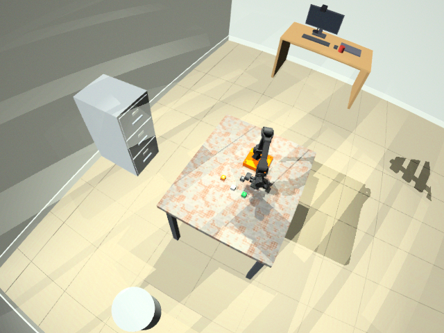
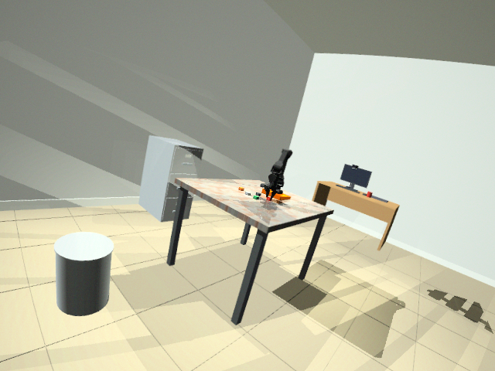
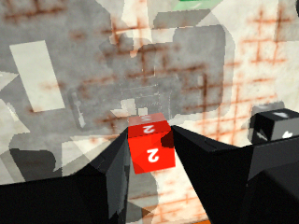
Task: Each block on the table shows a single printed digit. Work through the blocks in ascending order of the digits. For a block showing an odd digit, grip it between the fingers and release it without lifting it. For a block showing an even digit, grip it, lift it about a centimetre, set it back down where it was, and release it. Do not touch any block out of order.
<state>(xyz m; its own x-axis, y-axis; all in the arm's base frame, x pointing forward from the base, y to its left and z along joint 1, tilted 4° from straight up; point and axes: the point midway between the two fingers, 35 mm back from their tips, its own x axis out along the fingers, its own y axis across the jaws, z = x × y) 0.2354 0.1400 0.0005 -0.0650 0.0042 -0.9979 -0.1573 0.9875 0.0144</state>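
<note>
Now: the black block 120 mm to the right of my gripper tip. The rest, counted from my gripper tip: green block: 110 mm ahead, 30 mm to the right; then orange block: 240 mm to the right, 90 mm ahead; then red block: 10 mm behind.
</note>
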